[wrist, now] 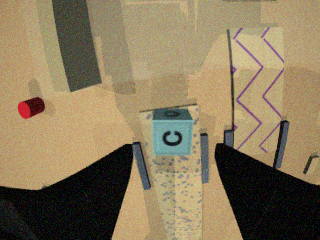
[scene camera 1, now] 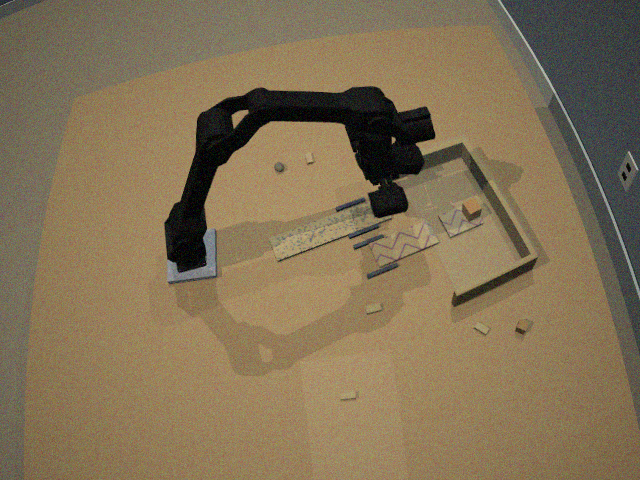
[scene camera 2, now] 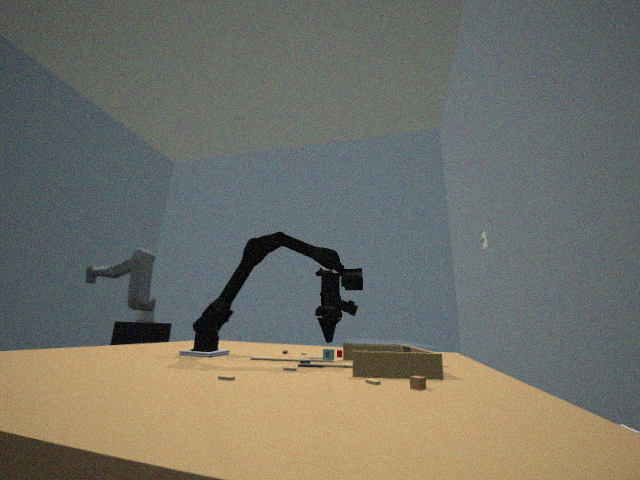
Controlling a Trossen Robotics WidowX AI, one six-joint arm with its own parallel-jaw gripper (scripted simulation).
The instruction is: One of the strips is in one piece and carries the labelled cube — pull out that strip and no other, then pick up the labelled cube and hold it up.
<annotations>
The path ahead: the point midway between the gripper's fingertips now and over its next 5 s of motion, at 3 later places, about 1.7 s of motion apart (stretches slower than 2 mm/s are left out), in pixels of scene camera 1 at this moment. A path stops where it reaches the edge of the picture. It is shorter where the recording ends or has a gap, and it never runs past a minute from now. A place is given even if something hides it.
My gripper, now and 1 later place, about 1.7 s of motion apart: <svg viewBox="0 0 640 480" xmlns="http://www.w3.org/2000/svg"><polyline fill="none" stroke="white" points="379,196 345,204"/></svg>
</annotations>
